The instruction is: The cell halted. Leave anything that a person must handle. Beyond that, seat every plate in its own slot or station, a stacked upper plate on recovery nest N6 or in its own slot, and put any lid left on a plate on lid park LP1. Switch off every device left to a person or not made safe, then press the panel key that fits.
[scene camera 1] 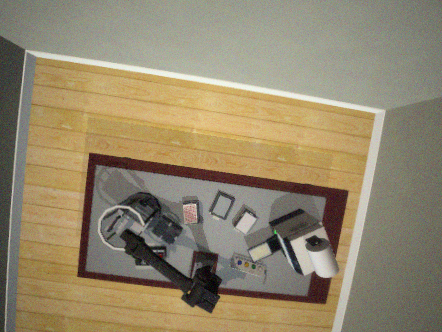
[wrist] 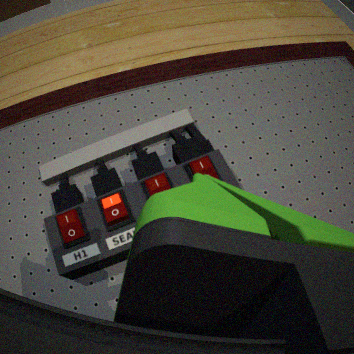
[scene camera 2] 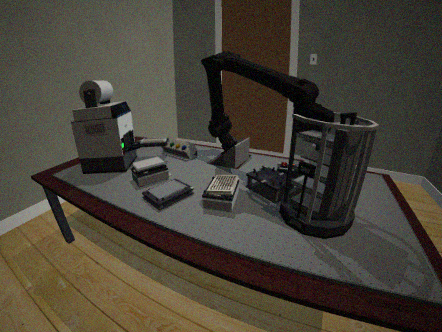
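Seen in the pictures: gripper, fingertip midpoint: (scene camera 1: 136,257) (wrist: 196,187); arm's base, origin of the base link: (scene camera 1: 201,273) (scene camera 2: 232,148).
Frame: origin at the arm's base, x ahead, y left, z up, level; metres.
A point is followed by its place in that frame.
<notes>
A grey switch box (wrist: 54,230) @[x 0.064, y 0.272, z -0.021 m] (scene camera 1: 159,252) @[x 0.074, y 0.301, z -0.015 m] holds four red rocker switches. The left switch (wrist: 70,226) @[x 0.067, y 0.294, z -0.012 m], labelled H1, is dark. The second switch (wrist: 113,208) @[x 0.058, y 0.342, z -0.011 m], with a label starting SEA, glows bright at its upper half. The third switch (wrist: 156,184) @[x 0.043, y 0.389, z -0.010 m] and the fourth switch (wrist: 202,166) @[x 0.035, y 0.440, z -0.010 m] are dark and partly hidden. My gripper (wrist: 196,187) @[x 0.122, y 0.404, z 0.146 m] has green fingers, is shut and empty, and its tip hangs just over the right end of the box. In scene camera 2 the plate tower (scene camera 2: 328,171) @[x 0.452, y 0.473, z 0.144 m] hides it. A well plate (scene camera 1: 190,213) @[x 0.395, y 0.144, z 0.011 m] (scene camera 2: 223,184) @[x 0.402, y 0.150, z 0.009 m] sits on a nest.
A covered plate (scene camera 1: 245,221) @[x 0.406, y -0.218, z 0.021 m] (scene camera 2: 148,163) @[x 0.404, y -0.212, z 0.021 m] sits on a nest beside a flat dark frame (scene camera 1: 221,205) @[x 0.471, y -0.048, z -0.028 m] (scene camera 2: 167,191) @[x 0.485, y -0.038, z -0.028 m]. The sealer (scene camera 1: 303,242) @[x 0.421, y -0.495, z 0.268 m] (scene camera 2: 103,139) @[x 0.448, y -0.472, z 0.114 m] has a plate on its tray (scene camera 1: 259,251) @[x 0.244, y -0.333, z 0.072 m]. The key panel (scene camera 1: 248,265) @[x 0.106, y -0.293, z 0.010 m] (scene camera 2: 179,147) @[x 0.112, y -0.279, z 0.004 m] stands near the arm base. A dark station (scene camera 2: 268,178) @[x 0.265, y 0.272, z -0.001 m] stands by the tower.
</notes>
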